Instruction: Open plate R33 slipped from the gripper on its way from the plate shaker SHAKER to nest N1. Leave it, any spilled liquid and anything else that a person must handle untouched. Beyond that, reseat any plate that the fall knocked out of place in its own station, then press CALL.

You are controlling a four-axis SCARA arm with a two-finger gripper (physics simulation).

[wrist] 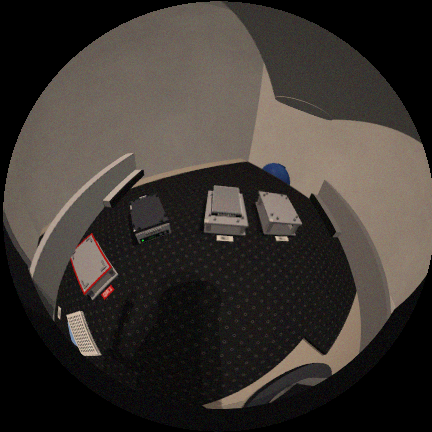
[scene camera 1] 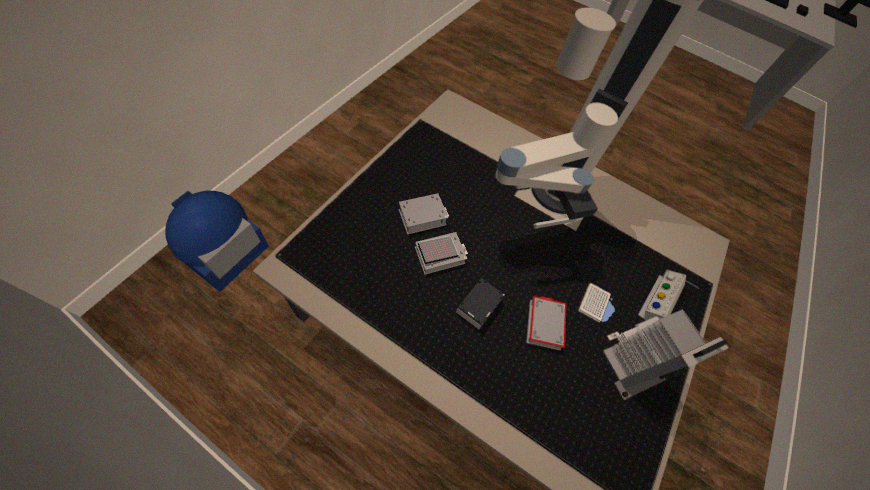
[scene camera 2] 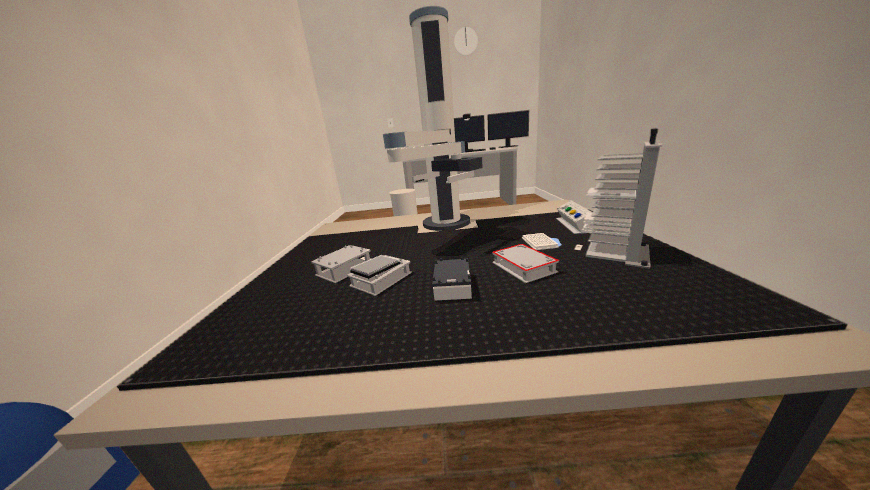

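Seen in the pictures: gripper, fingertip midpoint: (wrist: pixel 230 168) (scene camera 1: pixel 525 205) (scene camera 2: pixel 429 179); arm's base at its link origin: (scene camera 2: pixel 446 223).
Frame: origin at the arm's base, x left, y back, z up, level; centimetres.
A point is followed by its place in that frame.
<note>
My gripper (scene camera 1: pixel 528 208) @(x -5.7, y -40.9, z 28.7 cm) (scene camera 2: pixel 433 180) @(x -5.7, y -40.9, z 28.7 cm) (wrist: pixel 230 168) @(x -5.7, y -40.9, z 28.7 cm) is open and empty, raised near the column; the arm partly hides it in scene camera 1. Open plate R33 (scene camera 1: pixel 595 301) @(x 33.4, y -41.7, z 2.5 cm) (scene camera 2: pixel 540 239) @(x 33.8, y -41.9, z 2.7 cm) (wrist: pixel 83 334) @(x 31.6, y -41.4, z 2.5 cm) lies on the mat, with blue liquid (scene camera 1: pixel 608 311) (scene camera 2: pixel 555 242) (wrist: pixel 72 336) beside it. Another plate (scene camera 1: pixel 439 248) @(x -24.4, y -60.7, z 7.6 cm) (scene camera 2: pixel 378 265) @(x -23.3, y -62.7, z 7.7 cm) (wrist: pixel 226 201) @(x -23.6, y -59.2, z 7.5 cm) rests on a grey nest (scene camera 1: pixel 443 267) @(x -20.0, y -63.4, z 1.8 cm) (scene camera 2: pixel 380 283) @(x -23.6, y -63.3, z 1.8 cm) (wrist: pixel 225 230) @(x -20.0, y -53.9, z 1.8 cm) and looks slightly tilted. The dark shaker (scene camera 1: pixel 480 302) @(x -1.5, y -69.5, z 6.7 cm) (scene camera 2: pixel 451 273) @(x -1.6, y -70.6, z 6.8 cm) (wrist: pixel 148 215) @(x -1.5, y -65.6, z 6.8 cm) bears no plate. The button panel (scene camera 1: pixel 663 295) @(x 52.7, y -27.9, z 8.6 cm) (scene camera 2: pixel 572 213) @(x 51.8, y -28.8, z 7.6 cm) has coloured buttons; its lettering is unreadable.
A bare grey nest (scene camera 1: pixel 423 211) @(x -38.6, y -50.3, z 6.9 cm) (scene camera 2: pixel 342 258) @(x -37.9, y -52.5, z 6.9 cm) (wrist: pixel 278 207) @(x -37.9, y -49.1, z 6.9 cm) stands beside the plate-bearing nest. The red-edged station QR1 (scene camera 1: pixel 548 321) @(x 21.5, y -60.8, z 5.3 cm) (scene camera 2: pixel 524 258) @(x 21.2, y -62.4, z 5.3 cm) (wrist: pixel 91 263) @(x 19.3, y -58.6, z 5.3 cm) stands between shaker and R33. A tall plate rack (scene camera 1: pixel 681 328) @(x 51.0, y -53.7, z 31.6 cm) (scene camera 2: pixel 645 206) @(x 53.6, y -64.6, z 18.8 cm) stands near the panel.
</note>
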